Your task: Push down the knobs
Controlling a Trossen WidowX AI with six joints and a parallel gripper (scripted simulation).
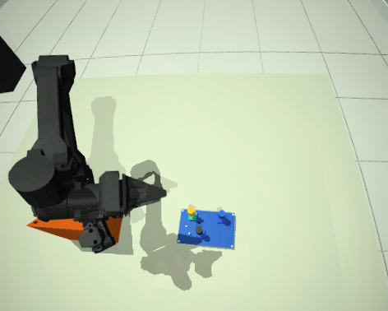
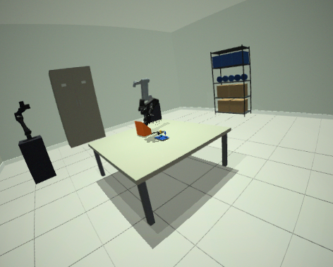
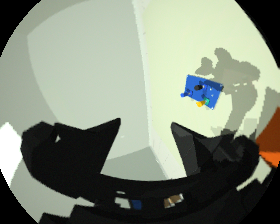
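Right now my gripper tip is 3 cm short of the yellow knob, 3 cm to the right of it and 23 cm above it. From my gripper tip the other things lie so: black knob (5 cm ahead, 2 cm to the right, 23 cm below).
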